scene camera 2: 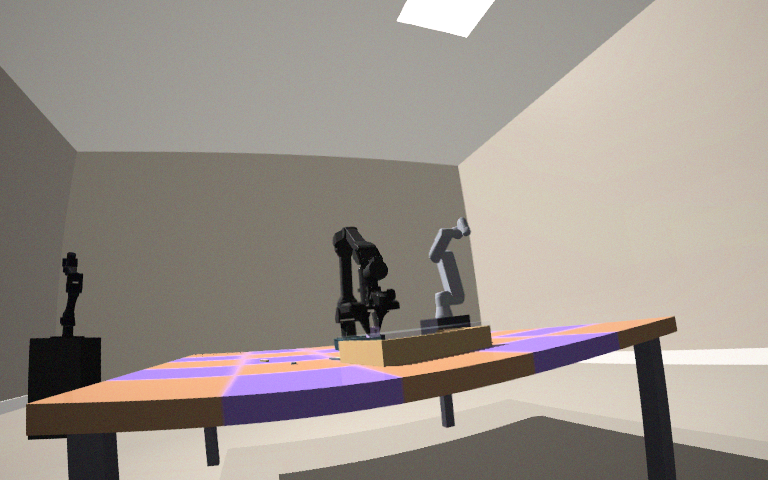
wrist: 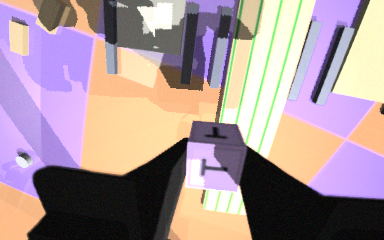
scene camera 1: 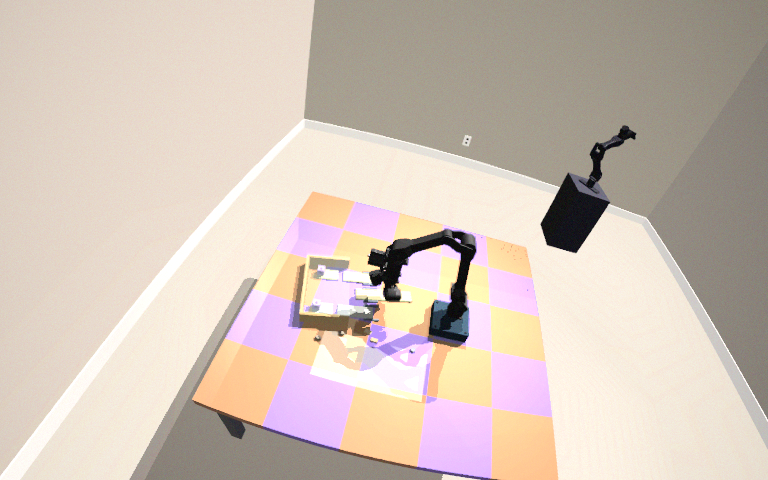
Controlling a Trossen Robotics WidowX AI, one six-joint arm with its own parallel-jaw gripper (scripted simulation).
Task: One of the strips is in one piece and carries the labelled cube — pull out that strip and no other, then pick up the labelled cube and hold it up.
Labels:
my gripper: holds a labelled cube (wrist: 216,151)

